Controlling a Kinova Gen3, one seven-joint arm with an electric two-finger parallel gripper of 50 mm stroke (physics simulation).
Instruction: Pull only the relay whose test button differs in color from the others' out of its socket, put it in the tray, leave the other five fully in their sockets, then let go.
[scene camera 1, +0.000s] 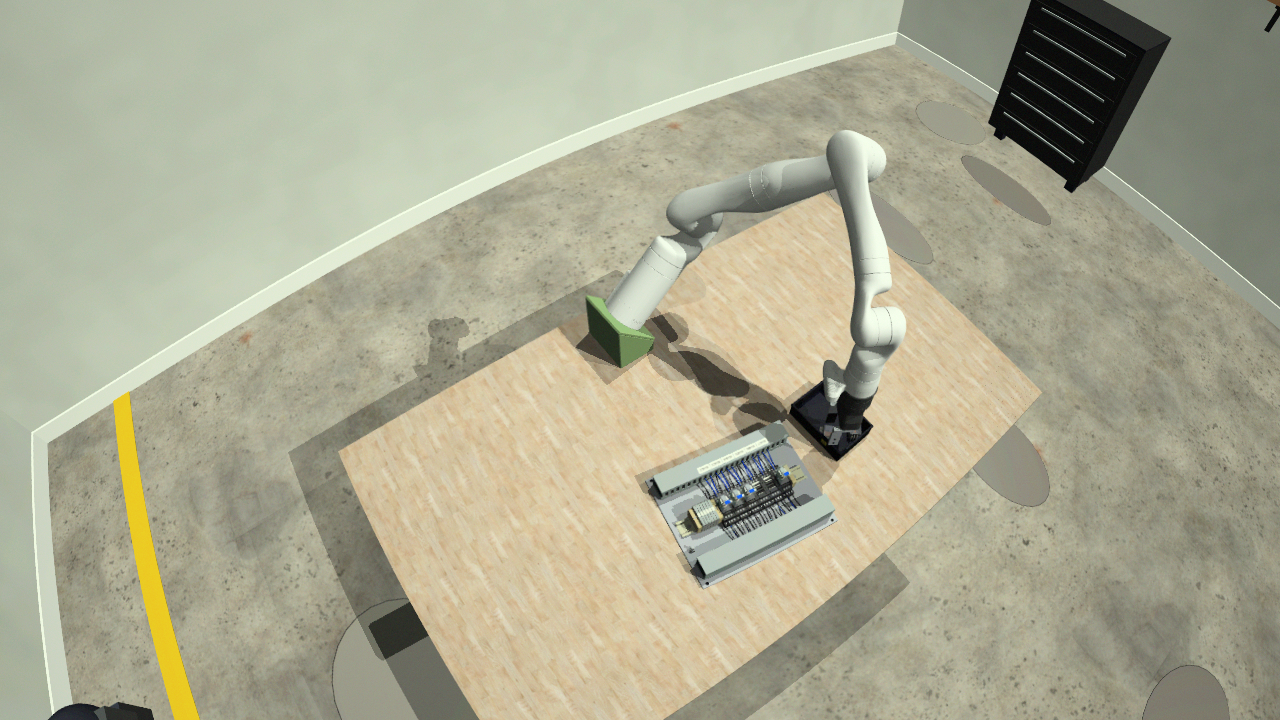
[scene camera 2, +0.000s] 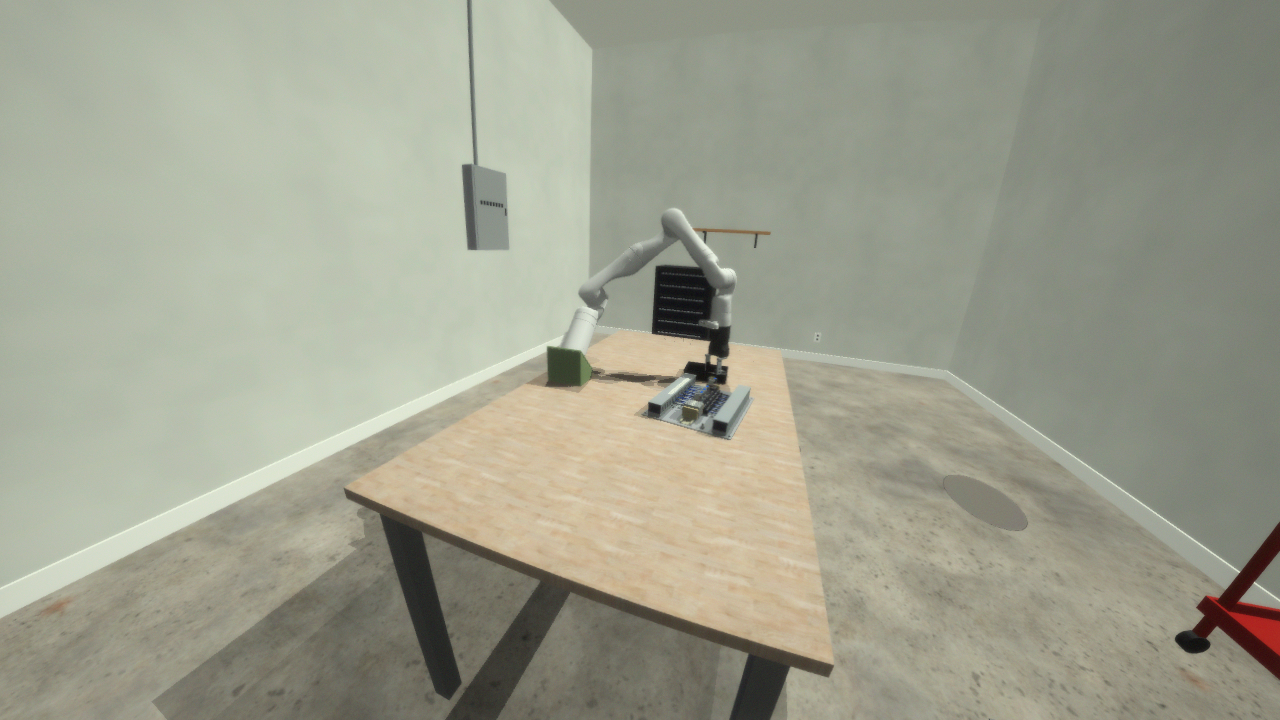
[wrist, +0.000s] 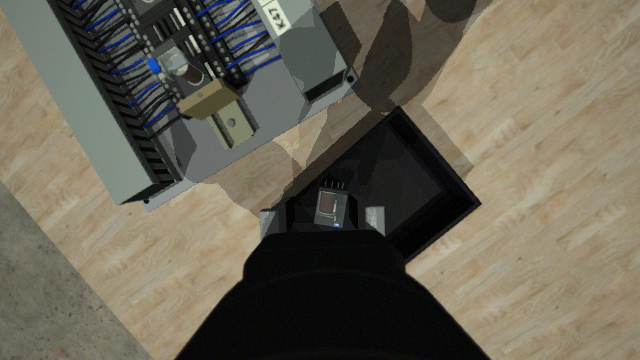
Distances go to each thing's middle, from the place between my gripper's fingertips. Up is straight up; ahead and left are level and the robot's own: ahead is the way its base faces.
Scene:
The tan end bracket (wrist: 217, 94) is 140 mm to the right of my hand, 30 mm ahead of it and 10 mm below it. Round my hand: grey panel (scene camera 1: 674, 508): 250 mm to the right, 30 mm below, 10 mm ahead.

